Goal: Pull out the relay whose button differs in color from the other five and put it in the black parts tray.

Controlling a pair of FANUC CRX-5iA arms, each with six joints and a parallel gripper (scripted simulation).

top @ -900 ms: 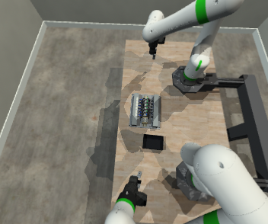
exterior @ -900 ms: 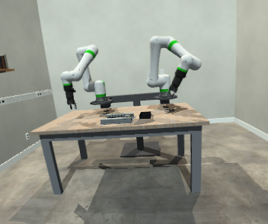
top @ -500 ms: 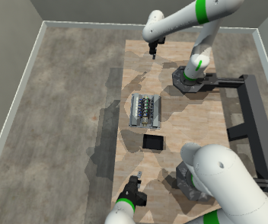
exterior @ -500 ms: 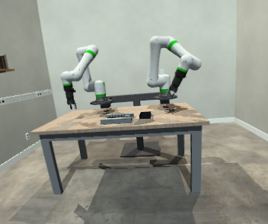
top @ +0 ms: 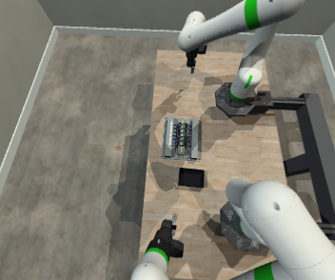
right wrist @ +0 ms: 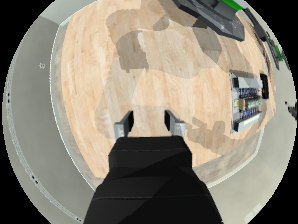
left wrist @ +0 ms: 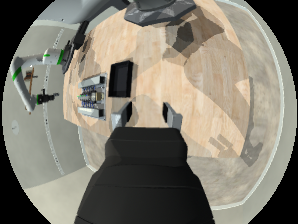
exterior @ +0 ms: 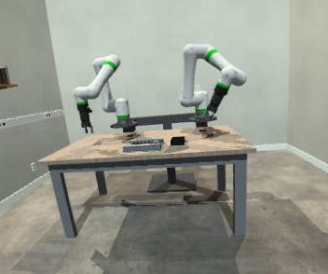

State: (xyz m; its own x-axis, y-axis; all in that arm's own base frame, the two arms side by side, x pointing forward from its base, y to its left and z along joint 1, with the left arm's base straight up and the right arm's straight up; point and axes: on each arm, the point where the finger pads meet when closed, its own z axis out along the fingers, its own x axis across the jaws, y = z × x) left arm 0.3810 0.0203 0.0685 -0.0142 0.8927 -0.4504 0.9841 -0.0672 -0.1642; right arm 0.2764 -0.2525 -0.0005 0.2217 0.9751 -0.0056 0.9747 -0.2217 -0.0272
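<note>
Now: left hand 530 mm to the left of the relay panel, 200 mm above it and 40 mm past it. The rest, counted from my left hand: black parts tray (250 mm to the right, 210 mm below, 110 mm behind).
</note>
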